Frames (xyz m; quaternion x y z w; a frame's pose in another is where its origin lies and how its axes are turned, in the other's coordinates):
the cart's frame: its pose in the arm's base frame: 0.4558 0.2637 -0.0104 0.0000 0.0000 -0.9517 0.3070
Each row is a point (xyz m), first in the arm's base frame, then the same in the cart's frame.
Working: the arm's base frame: its pose in the cart's frame: 0.5240 -0.0524 0.0104 0.0000 0.0000 0.9517 0.3070

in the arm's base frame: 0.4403 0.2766 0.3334
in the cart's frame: 0.0050 -0.0195 0.3438
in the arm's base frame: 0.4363 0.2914 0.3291
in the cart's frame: -0.0004 -0.0339 0.3395
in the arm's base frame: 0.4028 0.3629 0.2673
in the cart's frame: -0.0150 -0.1115 0.2777
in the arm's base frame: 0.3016 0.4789 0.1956
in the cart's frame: -0.0006 -0.2647 0.2060
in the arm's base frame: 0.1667 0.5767 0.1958
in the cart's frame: 0.0517 -0.4229 0.2062
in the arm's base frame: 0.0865 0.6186 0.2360
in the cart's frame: 0.0923 -0.5038 0.2464
